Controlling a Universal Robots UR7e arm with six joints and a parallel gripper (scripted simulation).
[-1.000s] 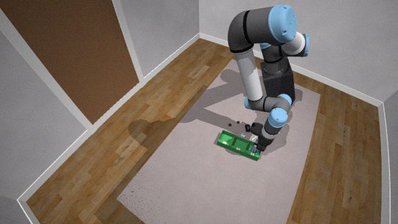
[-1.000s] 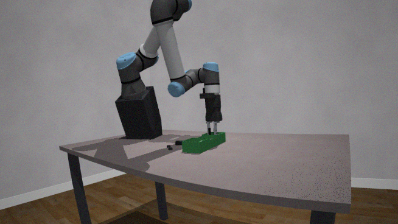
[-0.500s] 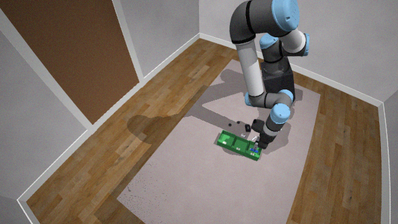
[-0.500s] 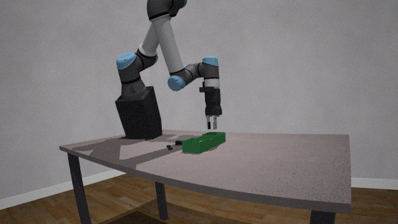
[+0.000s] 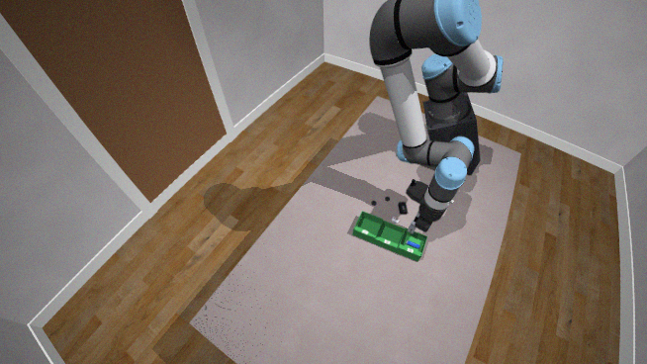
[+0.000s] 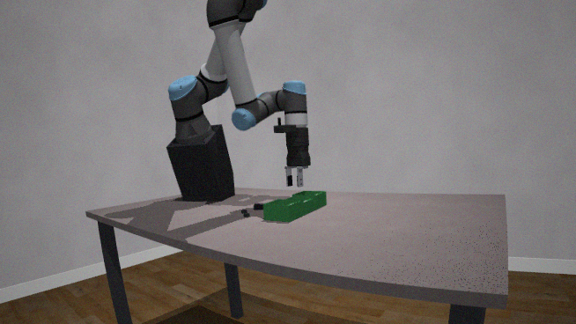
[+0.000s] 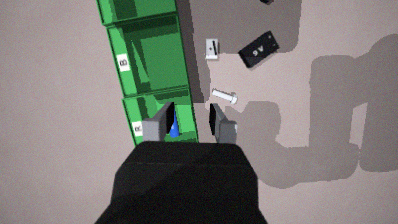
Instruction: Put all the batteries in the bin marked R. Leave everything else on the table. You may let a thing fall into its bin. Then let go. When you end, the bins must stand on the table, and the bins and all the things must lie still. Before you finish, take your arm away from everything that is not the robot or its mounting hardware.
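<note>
Right now my hand is 11 cm past the black 9 V battery, 8 cm above it and 7 cm to the left of it. Round my hand: white bolt: 8 cm below, 5 cm behind; then green bin row: 7 cm below, 6 cm to the right, 4 cm ahead; then blue battery: 7 cm below, 3 cm ahead, 2 cm to the left.
</note>
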